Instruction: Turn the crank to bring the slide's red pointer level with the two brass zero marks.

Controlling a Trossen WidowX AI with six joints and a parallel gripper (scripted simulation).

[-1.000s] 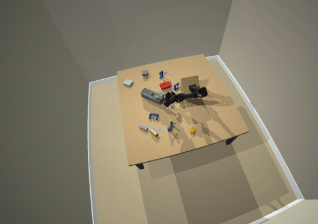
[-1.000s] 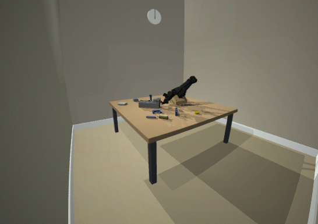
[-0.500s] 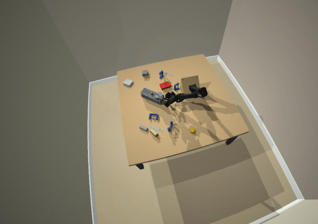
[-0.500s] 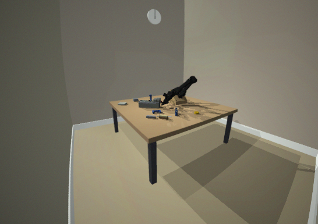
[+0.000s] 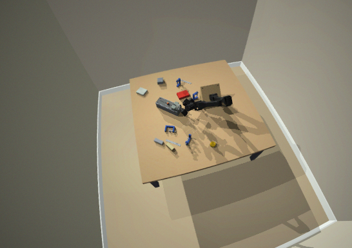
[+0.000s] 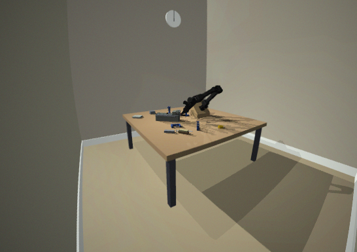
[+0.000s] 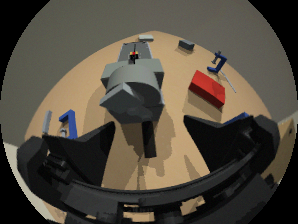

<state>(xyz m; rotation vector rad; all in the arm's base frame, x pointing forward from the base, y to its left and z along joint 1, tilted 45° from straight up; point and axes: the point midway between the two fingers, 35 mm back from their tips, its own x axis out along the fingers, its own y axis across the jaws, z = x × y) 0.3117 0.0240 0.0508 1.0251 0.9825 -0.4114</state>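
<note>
The dark crank handle is 10 mm behind my gripper tip, 20 mm to the left of it and 20 mm below it. The rest, counted from my gripper tip: red pointer 130 mm ahead, 100 mm to the right; tan block 210 mm ahead, 340 mm to the left, 70 mm below; yellow disc 170 mm behind, 420 mm to the left, 70 mm below.
</note>
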